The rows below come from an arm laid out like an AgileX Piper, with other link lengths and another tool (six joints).
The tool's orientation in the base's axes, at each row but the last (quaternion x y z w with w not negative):
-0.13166 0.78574 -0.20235 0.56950
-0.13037 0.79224 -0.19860 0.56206
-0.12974 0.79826 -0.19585 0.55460
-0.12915 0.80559 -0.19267 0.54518
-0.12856 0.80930 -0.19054 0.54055
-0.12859 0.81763 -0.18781 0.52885
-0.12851 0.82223 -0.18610 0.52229
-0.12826 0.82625 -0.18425 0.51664
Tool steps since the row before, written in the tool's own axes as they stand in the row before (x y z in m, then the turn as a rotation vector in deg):
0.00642 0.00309 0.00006 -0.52 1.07 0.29
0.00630 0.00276 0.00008 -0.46 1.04 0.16
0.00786 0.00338 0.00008 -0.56 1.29 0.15
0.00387 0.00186 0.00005 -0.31 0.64 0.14
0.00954 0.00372 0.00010 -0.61 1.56 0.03
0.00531 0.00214 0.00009 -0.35 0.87 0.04
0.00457 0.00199 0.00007 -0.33 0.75 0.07
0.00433 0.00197 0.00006 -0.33 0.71 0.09
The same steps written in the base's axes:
-0.00190 -0.00009 -0.00687 0.46 1.12 -0.14
-0.00198 -0.00027 -0.00658 0.32 1.09 -0.14
-0.00265 -0.00034 -0.00813 0.35 1.36 -0.17
-0.00139 0.00003 -0.00406 0.25 0.68 -0.08
-0.00356 -0.00064 -0.00958 0.26 1.64 -0.20
-0.00211 -0.00027 -0.00532 0.17 0.92 -0.11
-0.00190 -0.00008 -0.00461 0.19 0.80 -0.09
-0.00186 0.00002 -0.00438 0.21 0.76 -0.08

